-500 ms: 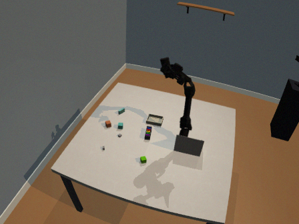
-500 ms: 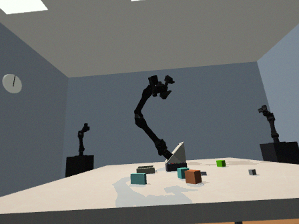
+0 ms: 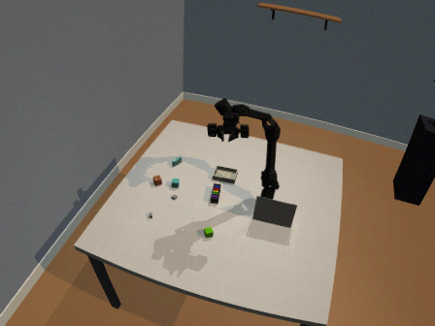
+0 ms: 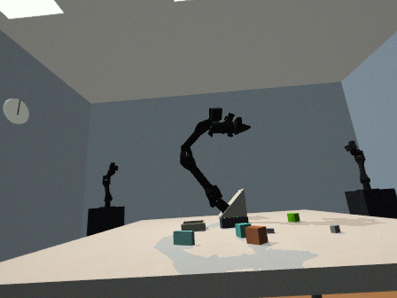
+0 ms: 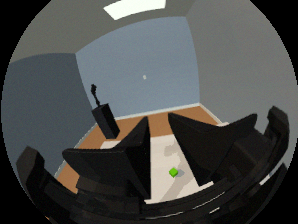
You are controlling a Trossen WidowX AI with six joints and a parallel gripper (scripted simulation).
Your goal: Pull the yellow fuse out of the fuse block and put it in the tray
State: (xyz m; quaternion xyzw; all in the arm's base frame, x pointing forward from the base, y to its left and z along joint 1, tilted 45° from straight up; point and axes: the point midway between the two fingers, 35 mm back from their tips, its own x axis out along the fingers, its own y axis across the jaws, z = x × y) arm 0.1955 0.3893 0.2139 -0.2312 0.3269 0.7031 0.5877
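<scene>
Right now the yellow fuse is 460 mm below my gripper tip, 140 mm to the right of it and 80 mm ahead of it. Round my gripper tip: green cube: 460 mm below, 140 mm to the left, 10 mm ahead; then grey tray: 480 mm below, 320 mm to the right, 90 mm ahead; then orange cube: 460 mm below, 430 mm ahead, 100 mm to the right.
</scene>
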